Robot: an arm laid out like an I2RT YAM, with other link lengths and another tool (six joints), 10 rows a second.
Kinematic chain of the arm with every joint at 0, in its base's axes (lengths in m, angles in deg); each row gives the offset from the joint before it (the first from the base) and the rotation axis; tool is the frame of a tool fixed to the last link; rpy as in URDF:
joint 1: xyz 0 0 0.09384 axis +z
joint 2: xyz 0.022 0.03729 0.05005 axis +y
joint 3: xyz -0.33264 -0.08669 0 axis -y
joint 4: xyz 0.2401 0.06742 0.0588 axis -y
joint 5: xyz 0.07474 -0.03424 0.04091 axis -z
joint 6: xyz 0.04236 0 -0.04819 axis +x
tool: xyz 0.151 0.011 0.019 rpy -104 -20.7 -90
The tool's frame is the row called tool.
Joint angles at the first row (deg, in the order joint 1, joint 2, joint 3, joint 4, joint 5, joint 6):
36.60, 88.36, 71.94, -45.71, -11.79, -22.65
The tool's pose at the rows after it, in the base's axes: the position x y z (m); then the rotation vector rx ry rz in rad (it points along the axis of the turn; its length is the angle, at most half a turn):
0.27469 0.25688 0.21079 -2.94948 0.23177 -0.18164
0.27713 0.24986 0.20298 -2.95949 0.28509 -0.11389
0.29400 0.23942 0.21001 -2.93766 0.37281 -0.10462
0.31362 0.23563 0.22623 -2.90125 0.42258 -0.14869
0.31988 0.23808 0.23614 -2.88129 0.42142 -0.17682
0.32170 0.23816 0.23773 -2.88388 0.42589 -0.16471
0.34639 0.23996 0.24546 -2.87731 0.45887 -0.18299
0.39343 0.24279 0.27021 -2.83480 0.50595 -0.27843
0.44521 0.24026 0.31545 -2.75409 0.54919 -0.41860
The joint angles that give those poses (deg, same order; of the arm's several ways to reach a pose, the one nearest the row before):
36.47, 90.37, 70.15, -47.57, -12.73, -22.11
34.76, 91.61, 70.24, -48.75, -14.00, -21.50
31.57, 92.38, 72.38, -49.95, -14.92, -20.95
29.45, 92.84, 75.64, -50.46, -15.22, -20.75
29.23, 92.84, 77.23, -50.52, -15.40, -20.77
29.01, 93.43, 78.39, -51.57, -15.62, -20.80
27.70, 96.75, 83.75, -53.10, -15.35, -20.84
25.61, 101.45, 93.54, -54.33, -14.57, -20.88
22.89, 106.06, 106.74, -56.51, -14.31, -21.10

